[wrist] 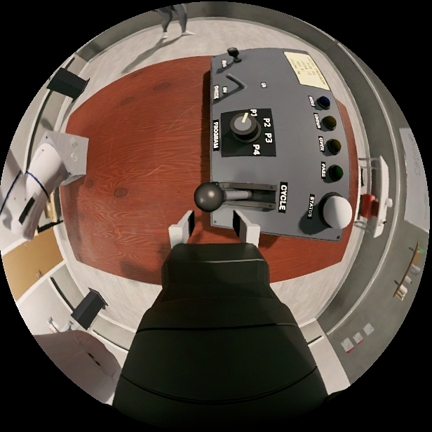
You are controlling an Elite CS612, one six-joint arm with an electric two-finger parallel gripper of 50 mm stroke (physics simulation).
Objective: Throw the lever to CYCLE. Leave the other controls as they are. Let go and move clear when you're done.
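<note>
The lever is a metal rod with a black ball knob (209, 196), in a slotted bracket (267, 196) on the grey control panel (295, 150). It leans to the left in the view, away from the CYCLE label (283, 197) at the slot's right end, and the knob overhangs the panel's left edge. The label at the slot's other end is hidden. My gripper (213, 218) is open and empty. Its two fingertips stand just below the knob in the view, apart from it.
The panel also bears a program knob (244, 125) with its pointer at P1, a small toggle (233, 53), several coloured lamps (334, 146), a white status dome (337, 211) and a yellow note (307, 71). The panel stands on a red-brown wooden table (135, 150). A white robot arm (42, 175) is at the left.
</note>
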